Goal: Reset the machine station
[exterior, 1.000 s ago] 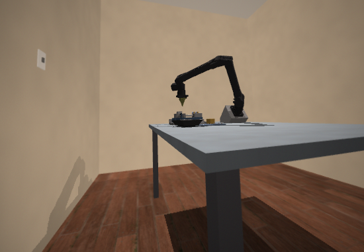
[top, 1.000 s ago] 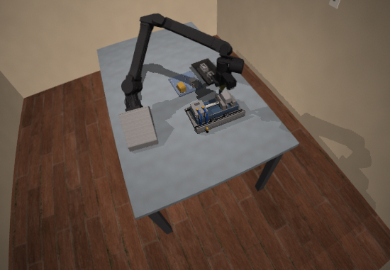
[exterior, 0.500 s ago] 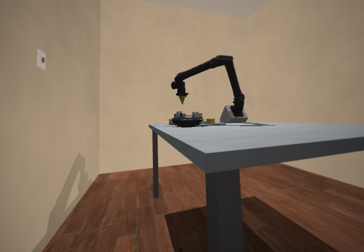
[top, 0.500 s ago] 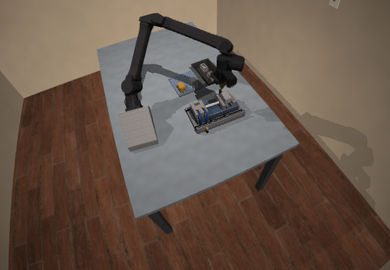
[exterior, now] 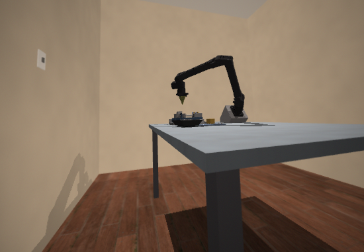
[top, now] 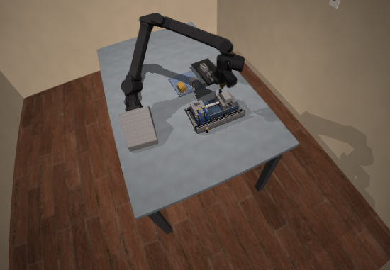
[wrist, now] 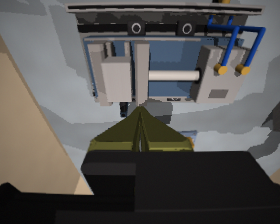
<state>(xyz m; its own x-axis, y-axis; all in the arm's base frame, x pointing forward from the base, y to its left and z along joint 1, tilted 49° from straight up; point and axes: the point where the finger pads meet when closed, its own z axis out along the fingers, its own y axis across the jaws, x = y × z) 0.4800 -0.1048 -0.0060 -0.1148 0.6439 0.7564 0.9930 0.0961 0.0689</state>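
Now: the blue vise base 40 mm behind my hand, 10 mm to the right of it and 150 mm below it. Round my hand: yellow brass blank: 180 mm behind, 240 mm to the left, 160 mm below.
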